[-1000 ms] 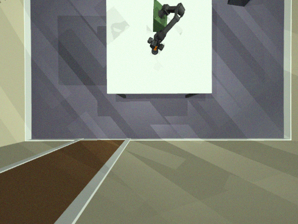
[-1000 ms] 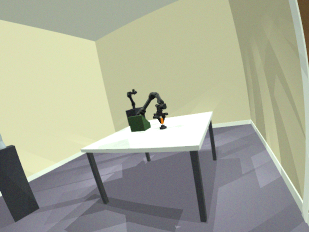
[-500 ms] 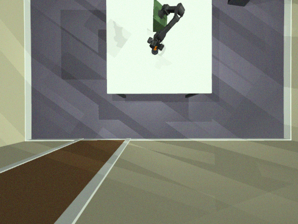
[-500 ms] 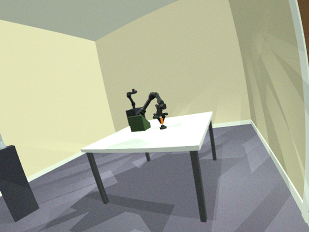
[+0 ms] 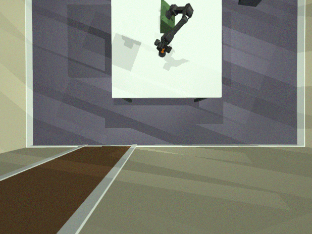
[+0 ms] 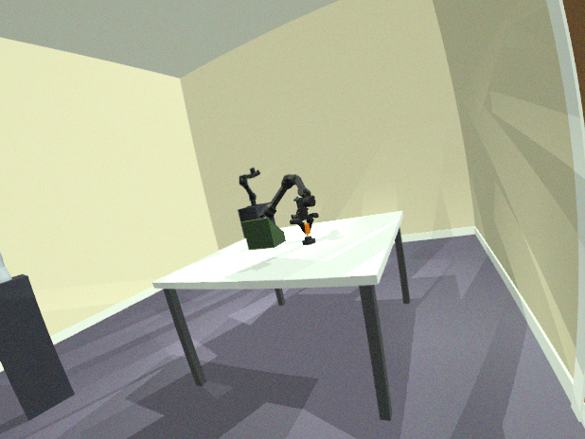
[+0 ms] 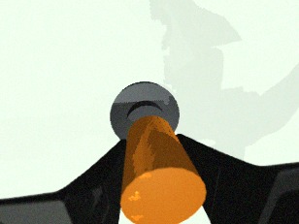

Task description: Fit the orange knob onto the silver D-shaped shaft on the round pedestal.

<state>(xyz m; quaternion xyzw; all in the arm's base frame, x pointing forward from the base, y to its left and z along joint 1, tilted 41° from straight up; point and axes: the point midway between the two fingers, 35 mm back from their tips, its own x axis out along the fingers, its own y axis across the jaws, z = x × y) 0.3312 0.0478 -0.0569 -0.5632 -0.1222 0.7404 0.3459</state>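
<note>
Now: gripper tip 3 cm below the orange knob. The rest, counted from my gripper tip: pedestal 4 cm below.
</note>
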